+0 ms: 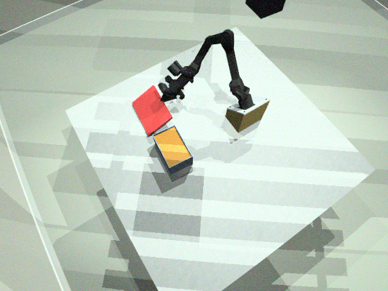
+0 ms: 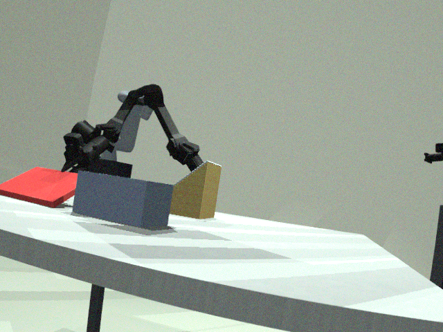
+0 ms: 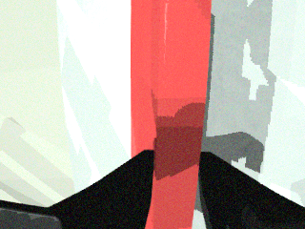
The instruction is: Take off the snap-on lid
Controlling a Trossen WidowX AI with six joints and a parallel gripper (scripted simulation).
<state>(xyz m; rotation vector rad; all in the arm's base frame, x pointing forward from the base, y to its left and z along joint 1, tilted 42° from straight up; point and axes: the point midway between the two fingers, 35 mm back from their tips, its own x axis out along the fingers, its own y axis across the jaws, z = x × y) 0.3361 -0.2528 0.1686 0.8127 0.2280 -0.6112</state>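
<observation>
Now: the red lid 80 mm ahead of my gripper tip and 30 mm below it. Round my gripper tip: blue-grey storage box: 280 mm to the left, 80 mm ahead, 30 mm below.
</observation>
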